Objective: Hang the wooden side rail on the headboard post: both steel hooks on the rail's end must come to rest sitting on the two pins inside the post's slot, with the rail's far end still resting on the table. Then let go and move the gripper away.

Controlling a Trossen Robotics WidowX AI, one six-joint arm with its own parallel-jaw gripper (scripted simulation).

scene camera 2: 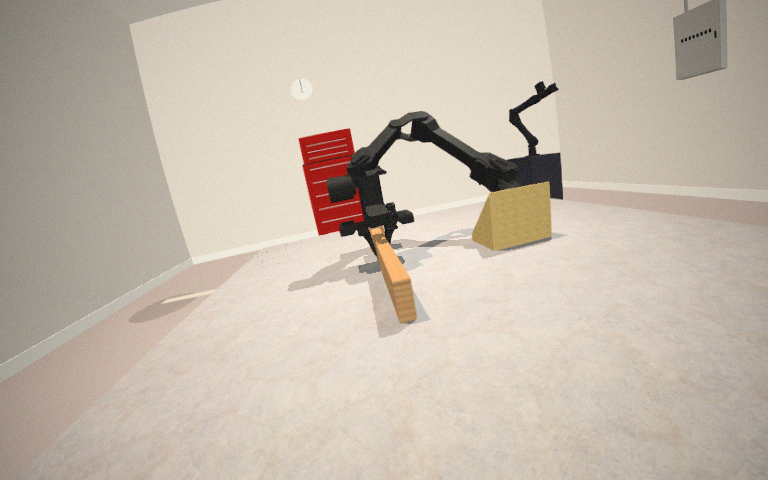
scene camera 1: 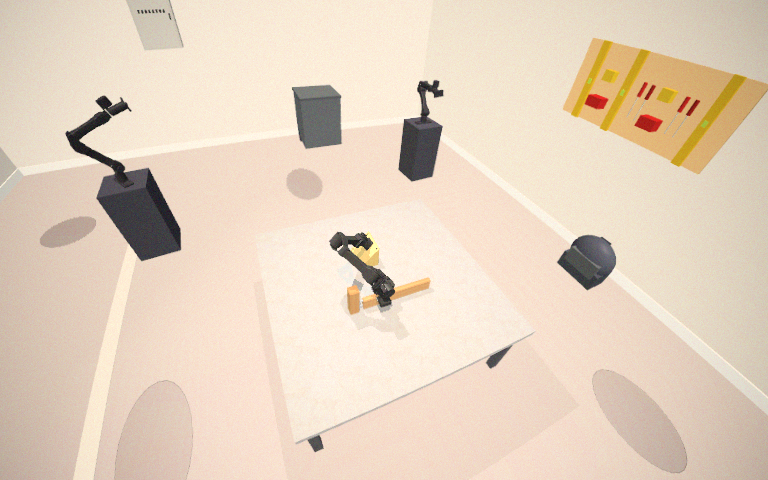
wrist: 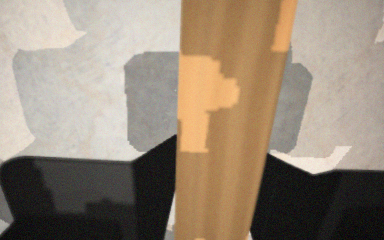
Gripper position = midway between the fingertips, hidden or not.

Note:
I see my gripper (scene camera 2: 382,254) and a wooden side rail (scene camera 2: 398,282).
The wooden side rail also shows in the wrist view (wrist: 231,67). My gripper also shows in the wrist view (wrist: 205,143).

